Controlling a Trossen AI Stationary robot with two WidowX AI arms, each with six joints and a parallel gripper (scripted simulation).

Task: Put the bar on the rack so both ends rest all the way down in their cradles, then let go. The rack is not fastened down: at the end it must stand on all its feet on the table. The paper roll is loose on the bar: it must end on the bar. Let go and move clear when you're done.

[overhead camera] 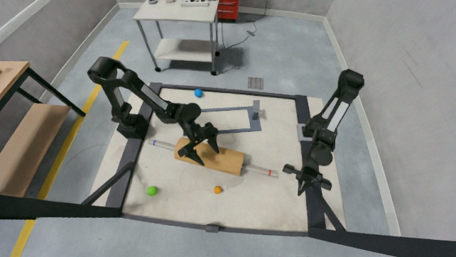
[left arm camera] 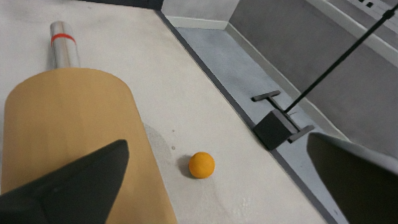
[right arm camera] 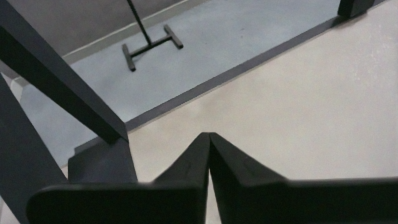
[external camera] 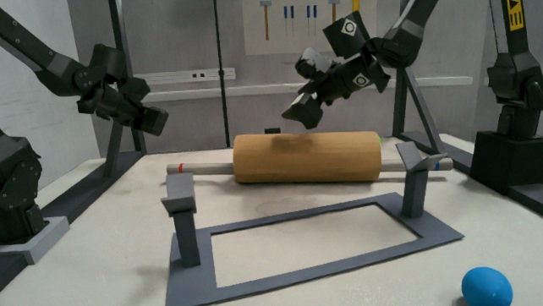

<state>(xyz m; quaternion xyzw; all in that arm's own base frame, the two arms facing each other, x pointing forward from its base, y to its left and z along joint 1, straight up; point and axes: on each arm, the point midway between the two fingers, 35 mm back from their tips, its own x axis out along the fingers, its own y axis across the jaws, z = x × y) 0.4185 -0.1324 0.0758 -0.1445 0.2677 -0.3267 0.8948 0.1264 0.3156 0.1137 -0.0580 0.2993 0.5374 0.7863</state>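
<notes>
My left gripper is now 130 mm above the brown paper roll and 20 mm short of it. From my left hand the other things lie so: grey bar: 150 mm below, 20 mm ahead; then orange ball: 160 mm below, 120 mm behind, 40 mm to the right; then green ball: 250 mm to the left, 160 mm below, 140 mm behind.
</notes>
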